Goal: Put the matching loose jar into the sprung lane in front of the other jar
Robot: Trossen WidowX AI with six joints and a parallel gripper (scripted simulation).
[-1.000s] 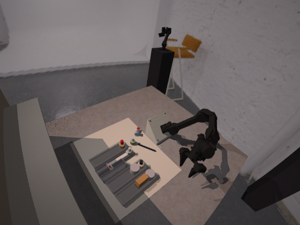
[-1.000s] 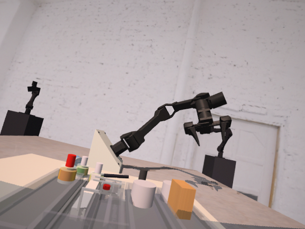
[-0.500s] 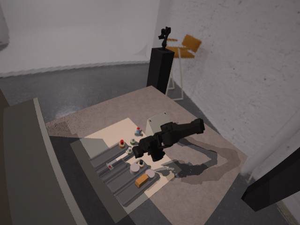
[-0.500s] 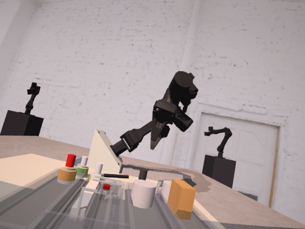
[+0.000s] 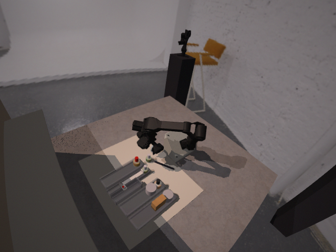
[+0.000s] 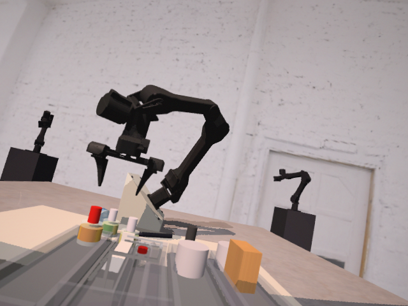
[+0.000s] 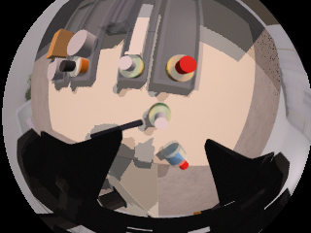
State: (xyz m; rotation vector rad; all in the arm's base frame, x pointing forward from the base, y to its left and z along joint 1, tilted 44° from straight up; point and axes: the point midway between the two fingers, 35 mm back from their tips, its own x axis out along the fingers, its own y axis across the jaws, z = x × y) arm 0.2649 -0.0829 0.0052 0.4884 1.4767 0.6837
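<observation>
Now: gripper tip 7 cm past the black stick, 9 cm to the right of it and 10 cm above it. Also, from my gripper tip: sprung lane: 21 cm ahead, 11 cm to the left, 9 cm below; red mark: 25 cm ahead, 12 cm to the left, 4 cm below.
</observation>
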